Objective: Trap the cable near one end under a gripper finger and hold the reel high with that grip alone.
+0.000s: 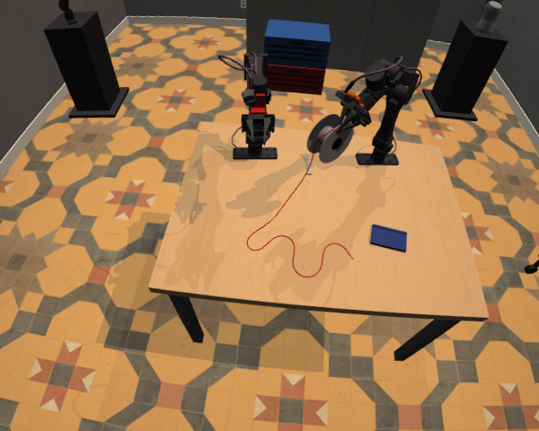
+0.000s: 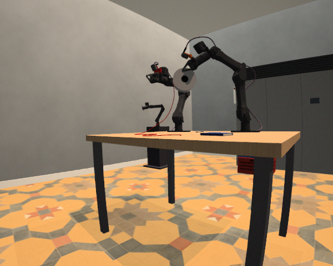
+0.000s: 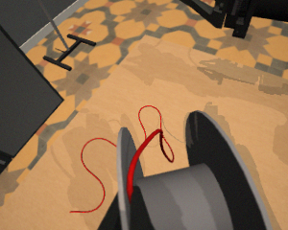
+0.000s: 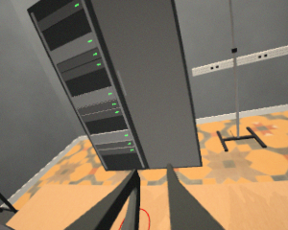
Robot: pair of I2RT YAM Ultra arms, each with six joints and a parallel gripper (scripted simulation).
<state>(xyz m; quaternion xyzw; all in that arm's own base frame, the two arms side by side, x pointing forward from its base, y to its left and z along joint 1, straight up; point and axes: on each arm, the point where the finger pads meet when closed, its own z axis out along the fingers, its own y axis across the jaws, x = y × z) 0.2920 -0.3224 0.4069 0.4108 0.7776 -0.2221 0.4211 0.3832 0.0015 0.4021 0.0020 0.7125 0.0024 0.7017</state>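
Now: the grey reel 6 cm below my left hand, 3 cm behind it and 1 cm to the right of it. From my left hand the other things lie so: grey wrench 40 cm below, 25 cm behind, 3 cm to the right.
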